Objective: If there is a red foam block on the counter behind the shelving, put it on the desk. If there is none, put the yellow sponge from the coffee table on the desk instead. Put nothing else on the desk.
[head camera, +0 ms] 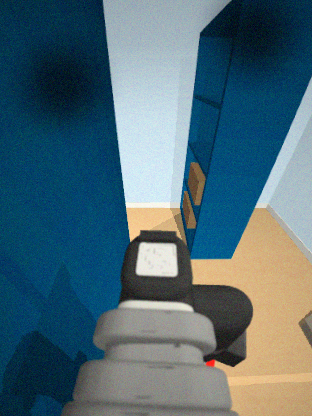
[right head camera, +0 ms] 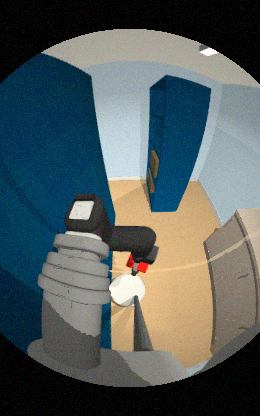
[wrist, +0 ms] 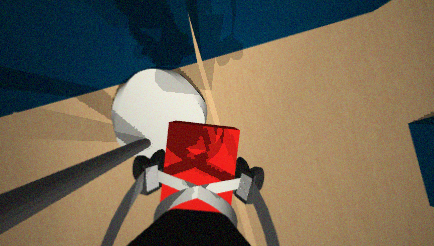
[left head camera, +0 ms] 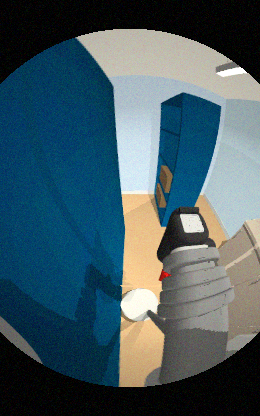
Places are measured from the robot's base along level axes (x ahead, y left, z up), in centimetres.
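Pixels of known places: gripper, fingertip midpoint: [wrist: 199,167]; robot's base, origin of the base link: [right head camera: 127,288] [wrist: 165,115] [left head camera: 138,303].
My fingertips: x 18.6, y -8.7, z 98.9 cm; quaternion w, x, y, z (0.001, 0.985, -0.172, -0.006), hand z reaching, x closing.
Ahead of a thing's pixels: the offset from my fingertips to its top centre. "spot": to the spot under its first point.
My gripper [wrist: 199,167] is shut on a red foam block @(dy +0.0, dx +0.1, dz +4.5 cm) [wrist: 202,145] [right head camera: 143,267] [left head camera: 164,275], with one fingertip on each side of it. A small red bit of the block [head camera: 210,363] shows beside the arm in the head camera view. The block is held up above the floor. The counter [right head camera: 232,285] [left head camera: 246,250] stands at the right, partly cut off. A tall blue shelf unit @(spot: dy -43.3, dx +104.5, dz +16.8 cm) [head camera: 240,150] [left head camera: 197,155] [right head camera: 185,145] stands ahead. The desk, the coffee table and the yellow sponge do not show.
A large blue panel [head camera: 55,175] [left head camera: 60,175] [right head camera: 45,145] rises close on the arm's left, with the arm's shadow on it. Brown boxes [head camera: 197,183] sit in the far shelf unit. A round white disc [left head camera: 139,305] [right head camera: 127,290] [wrist: 150,102] lies below the gripper, beside the panel's foot.
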